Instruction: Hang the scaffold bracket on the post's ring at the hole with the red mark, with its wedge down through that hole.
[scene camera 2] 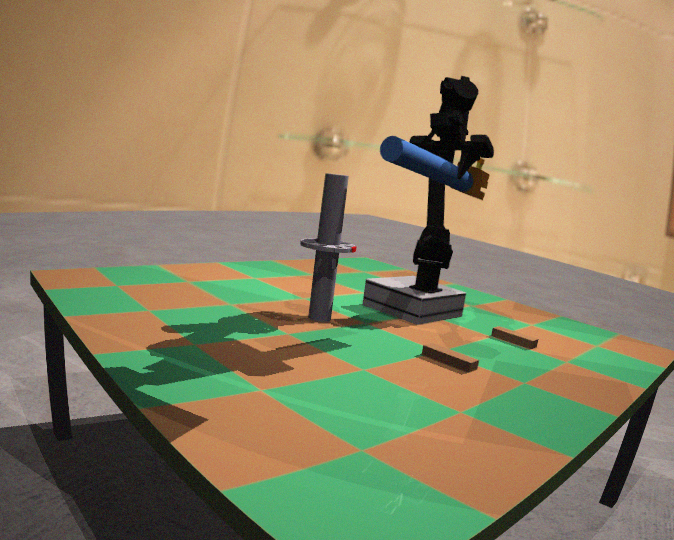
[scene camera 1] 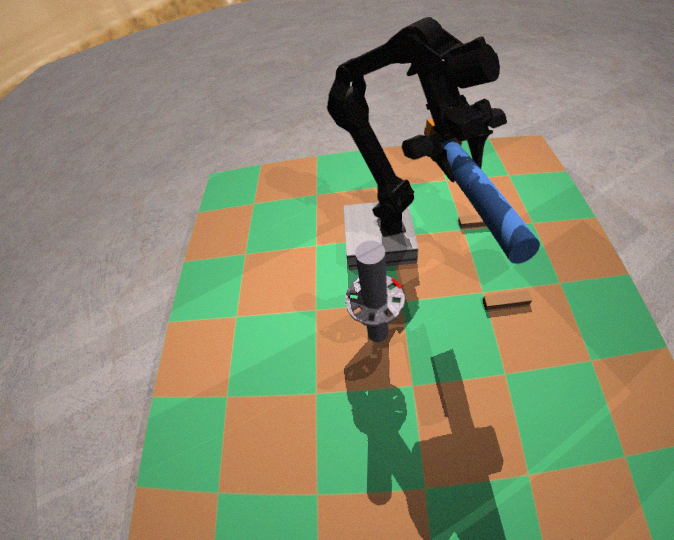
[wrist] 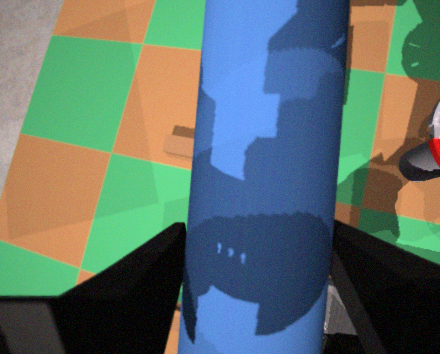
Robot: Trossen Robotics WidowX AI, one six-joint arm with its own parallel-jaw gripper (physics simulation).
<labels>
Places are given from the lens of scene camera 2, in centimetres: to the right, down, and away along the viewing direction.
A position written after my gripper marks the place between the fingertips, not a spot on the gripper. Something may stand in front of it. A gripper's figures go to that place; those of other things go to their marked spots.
my gripper [scene camera 2: 446,178]: 23, -19, 117
scaffold bracket [scene camera 2: 393,149]: 10, -21, 100
grey post [scene camera 2: 335,186]: 0, -17, 120
dark bar [scene camera 2: 455,359]: 22, 17, 105
The marked spots on the dark bar and the grey post are 44 cm apart.
</labels>
